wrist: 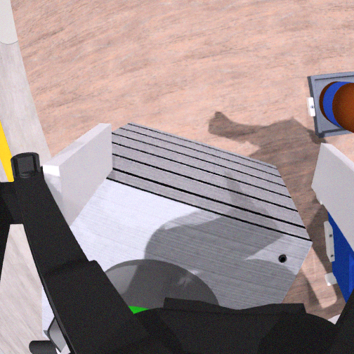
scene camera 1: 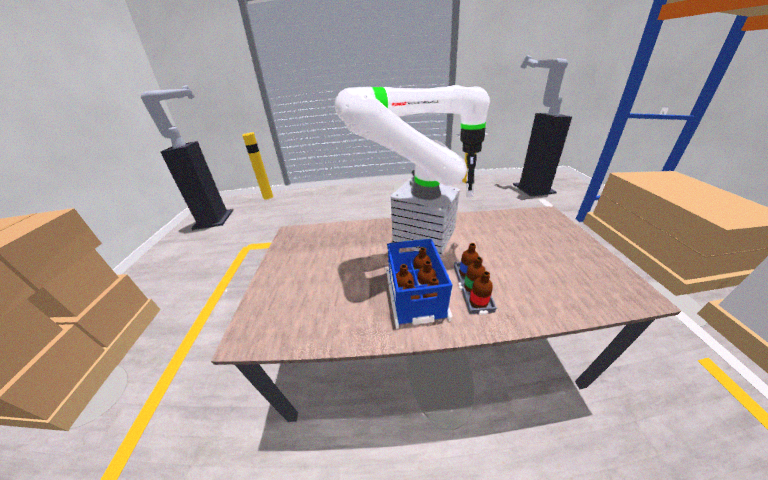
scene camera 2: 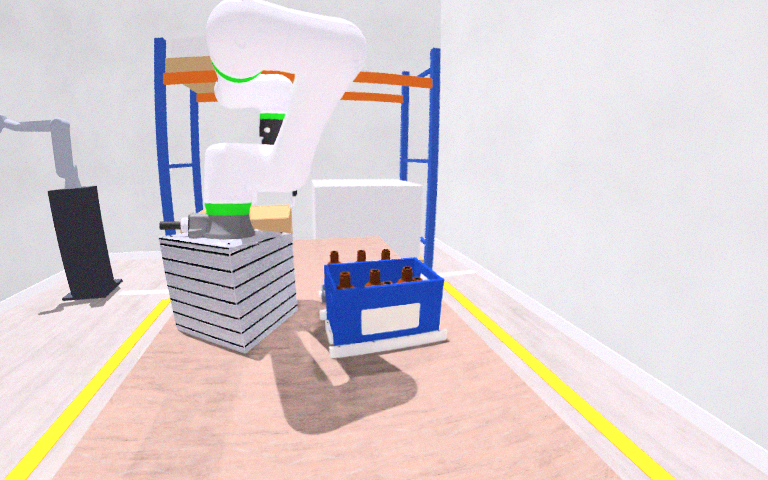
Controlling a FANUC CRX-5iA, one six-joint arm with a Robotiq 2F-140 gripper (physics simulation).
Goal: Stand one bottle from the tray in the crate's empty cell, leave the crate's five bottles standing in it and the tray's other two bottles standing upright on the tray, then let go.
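Places are measured from the arm's base along level axes (x ahead, y left, z up), in centimetres.
Pixels of known places: gripper, fingertip midpoint: (scene camera 1: 469,189) (scene camera 2: 272,204); arm's base, origin of the base link: (scene camera 1: 425,192) (scene camera 2: 228,235).
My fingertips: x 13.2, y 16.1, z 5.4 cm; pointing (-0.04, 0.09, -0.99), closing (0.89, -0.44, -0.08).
Observation:
Ahead of a thing's pixels: the offset from my fingertips to its top centre. "spot": to the spot under its first point. Level surfaces: height alone.
The blue crate {dx +25.7, dy -32.0, dz -14.3 cm} (scene camera 1: 421,305) (scene camera 2: 345,316) (wrist: 341,255) stands upright on the table with several brown bottles in it; which cell is empty I cannot tell. Beside it, the grey tray {spot: dx +37.7, dy -12.3, dz -30.9 cm} (scene camera 1: 471,306) (wrist: 314,86) holds three upright brown bottles: blue-banded {dx +19.2, dy -5.8, dz -15.8 cm} (scene camera 1: 469,257) (scene camera 2: 334,257) (wrist: 345,107), green-banded {dx +28.1, dy -7.5, dz -15.8 cm} (scene camera 1: 475,272) (scene camera 2: 361,255) and red-banded {dx +36.3, dy -8.9, dz -15.8 cm} (scene camera 1: 482,289) (scene camera 2: 385,254). In scene camera 2 their necks show behind the crate. My gripper (scene camera 1: 470,191) (wrist: 216,155) is open and empty, high above the area by the robot's base, behind the tray. The arm mostly hides it in scene camera 2.
The ribbed base block (scene camera 1: 419,220) (scene camera 2: 235,294) (wrist: 200,200) stands on the table {dz -31.8 cm} (scene camera 1: 317,333) (scene camera 2: 481,430) (wrist: 165,60), behind the crate and close to it. Blue rack posts (scene camera 1: 628,84) (scene camera 2: 434,152) and cardboard boxes (scene camera 1: 679,226) stand off the table.

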